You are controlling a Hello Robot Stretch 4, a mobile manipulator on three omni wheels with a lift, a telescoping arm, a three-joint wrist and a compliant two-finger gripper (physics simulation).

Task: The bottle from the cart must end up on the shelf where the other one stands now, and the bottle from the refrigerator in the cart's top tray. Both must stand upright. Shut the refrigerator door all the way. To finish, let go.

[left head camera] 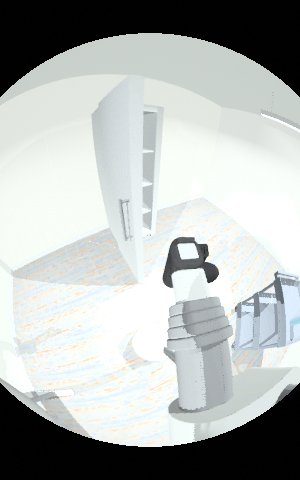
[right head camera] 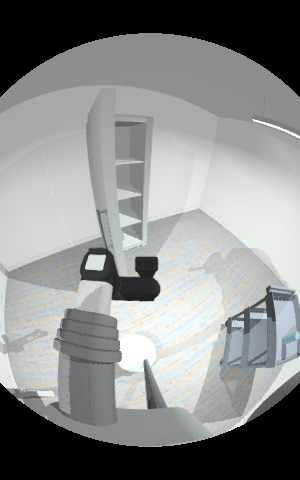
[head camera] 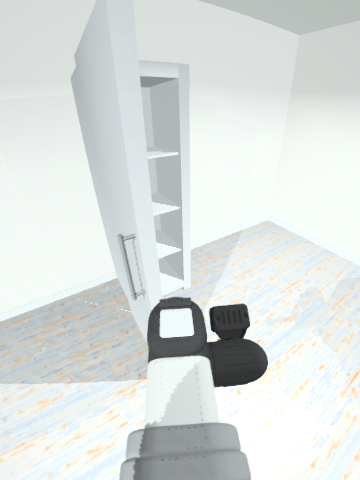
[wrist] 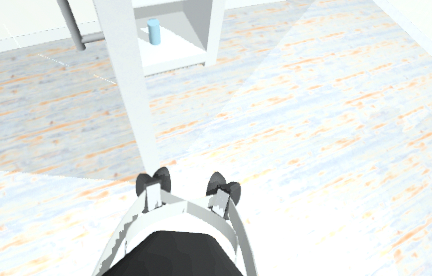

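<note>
The white refrigerator has its door wide open. A blue bottle stands upright on its lowest shelf. Another blue bottle shows partly at the upper end of the cart, at the right edge of both side head views. My gripper is open and empty, above the floor; the door's lower edge shows just beyond its left fingertip. The fingers are hidden in the head camera view.
The door's grey handle is on its outer face, left of the opening. The black wrist is near the door's free edge in the picture. Walls stand behind and right of the refrigerator.
</note>
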